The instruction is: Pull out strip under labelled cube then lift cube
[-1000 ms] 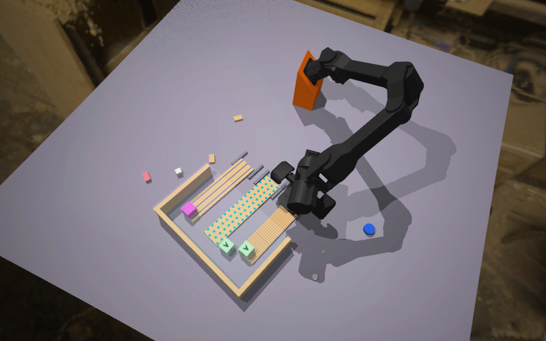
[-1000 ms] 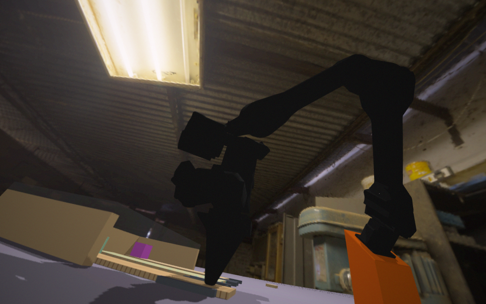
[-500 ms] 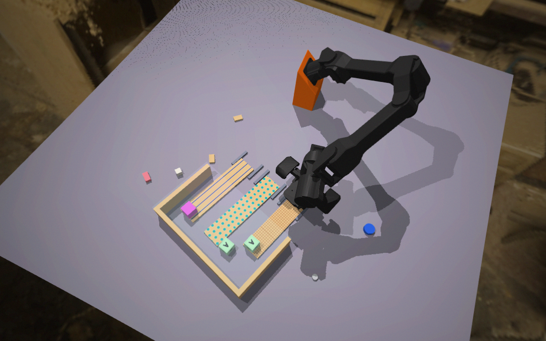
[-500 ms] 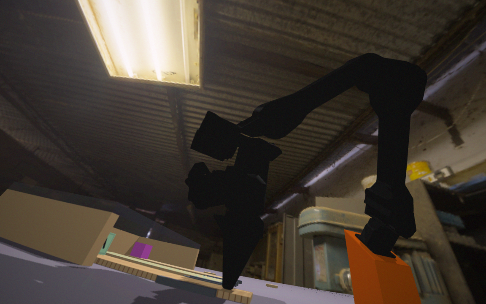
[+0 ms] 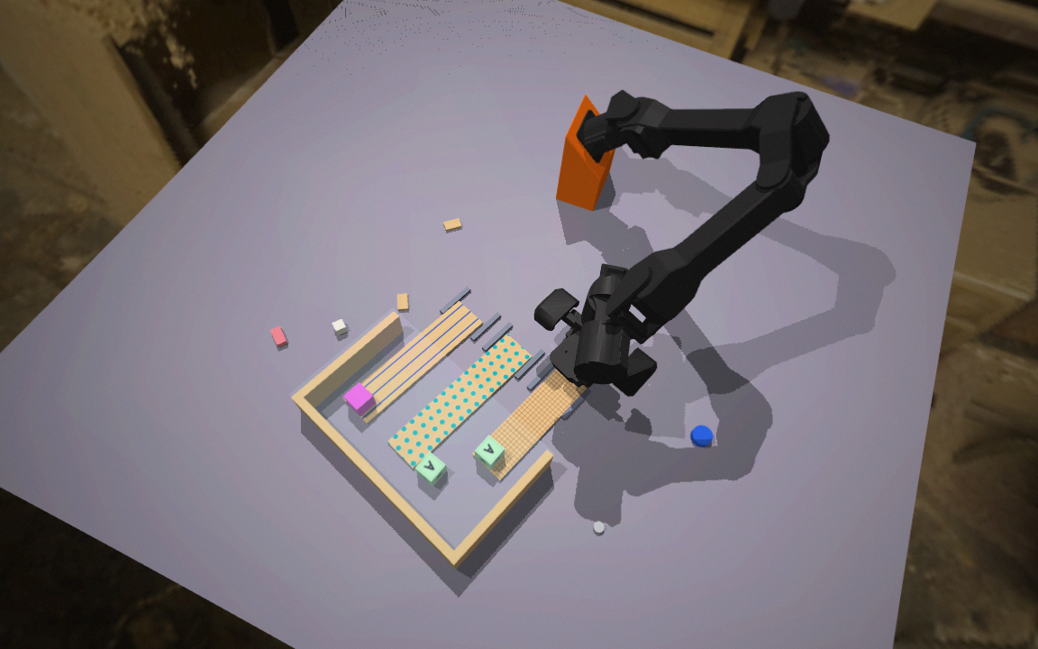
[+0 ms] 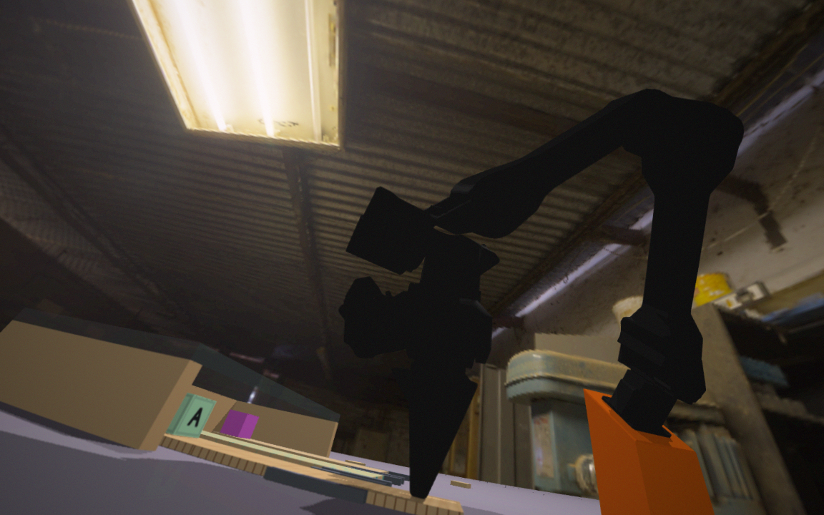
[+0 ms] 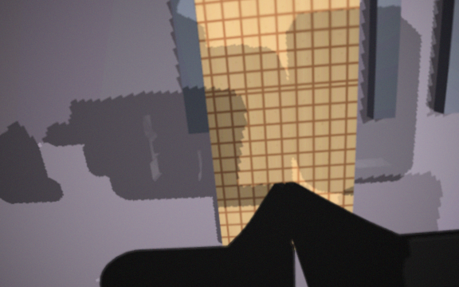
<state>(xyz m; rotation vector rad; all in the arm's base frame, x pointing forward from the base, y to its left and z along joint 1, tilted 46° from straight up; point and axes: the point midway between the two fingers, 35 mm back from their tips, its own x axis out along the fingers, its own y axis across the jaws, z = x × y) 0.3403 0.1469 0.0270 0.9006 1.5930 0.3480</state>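
Now: gripper tip 9 cm short of the grid strip and 4 cm to the left of it. Also, from my gripper tip: white block (9 cm ahead, 38 cm to the right); tan block (1 cm ahead, 31 cm to the right); blue disc (4 cm ahead, 20 cm to the left).
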